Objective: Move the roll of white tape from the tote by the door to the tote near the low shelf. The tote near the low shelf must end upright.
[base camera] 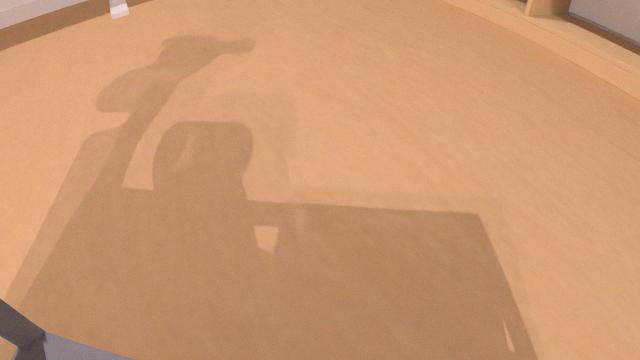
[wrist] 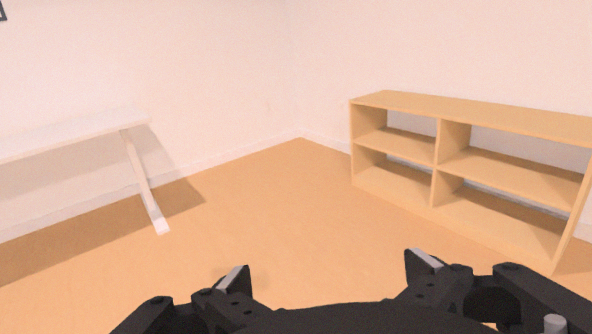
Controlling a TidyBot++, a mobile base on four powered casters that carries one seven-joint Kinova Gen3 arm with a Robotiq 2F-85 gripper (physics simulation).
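Places are measured from the arm's base along level axes (x right, y ahead, z up), in millimetres.
Where they show: gripper, fingertip midpoint: (wrist: 327, 275).
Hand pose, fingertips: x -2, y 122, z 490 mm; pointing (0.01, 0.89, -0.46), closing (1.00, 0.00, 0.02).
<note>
After its pixels a point has its place.
My gripper (wrist: 327, 275) @[x -2, y 122, z 490 mm] is open, its two fingers wide apart at the bottom of the wrist view with nothing between them. A low wooden shelf (wrist: 435, 166) @[x 632, y 1284, z -58 mm] with open compartments stands against the wall at the right in the wrist view, ahead of the gripper and to its right. Part of the shelf's base (base camera: 565, 55) @[x 740, y 1134, z -386 mm] also shows at the top right of the base camera view. The roll of white tape, the two totes and the door do not show in either view.
A white table (wrist: 75, 131) @[x -1236, y 1350, z 323 mm] stands along the left wall, its slanting leg reaching the floor; the leg's foot (base camera: 119, 11) shows at the top left of the base camera view. A room corner lies between table and shelf. The robot's shadow falls across the floor.
</note>
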